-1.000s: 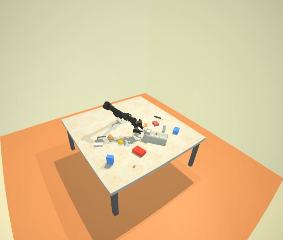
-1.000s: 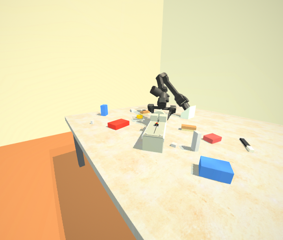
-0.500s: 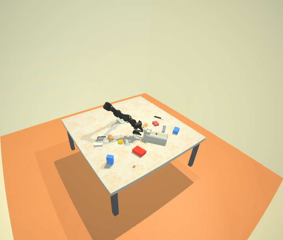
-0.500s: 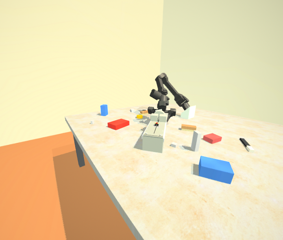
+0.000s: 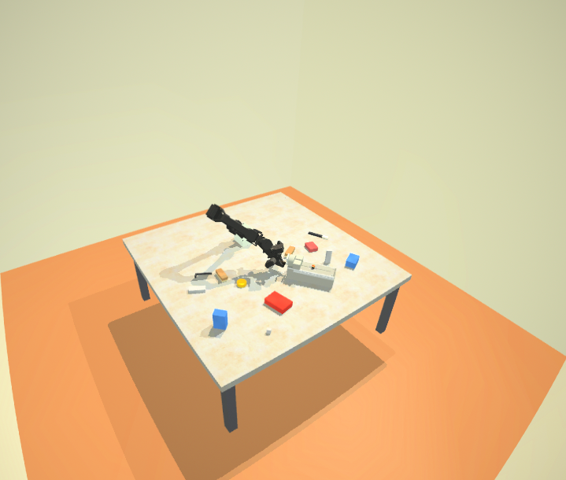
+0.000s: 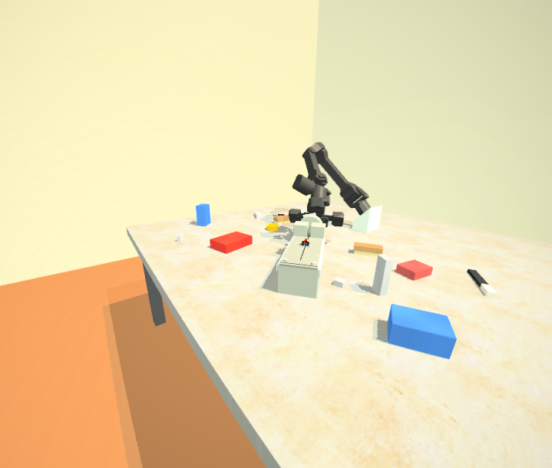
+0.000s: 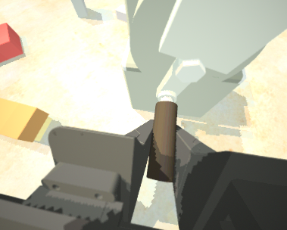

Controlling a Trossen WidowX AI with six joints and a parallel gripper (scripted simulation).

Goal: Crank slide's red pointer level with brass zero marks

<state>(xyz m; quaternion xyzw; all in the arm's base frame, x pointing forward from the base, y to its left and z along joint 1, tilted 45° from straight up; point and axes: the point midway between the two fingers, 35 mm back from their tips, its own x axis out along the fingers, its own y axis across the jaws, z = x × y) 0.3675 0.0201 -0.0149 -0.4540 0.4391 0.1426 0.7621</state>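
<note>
Now: gripper tip 20 mm below the brown crank handle, 10 mm to the left of it and 10 mm past it. Also, from my gripper tip: red pointer: 130 mm ahead, 100 mm to the left, 50 mm above; then crank: 40 mm above; then yellow disc: 260 mm to the right, 30 mm below, 30 mm behind.
</note>
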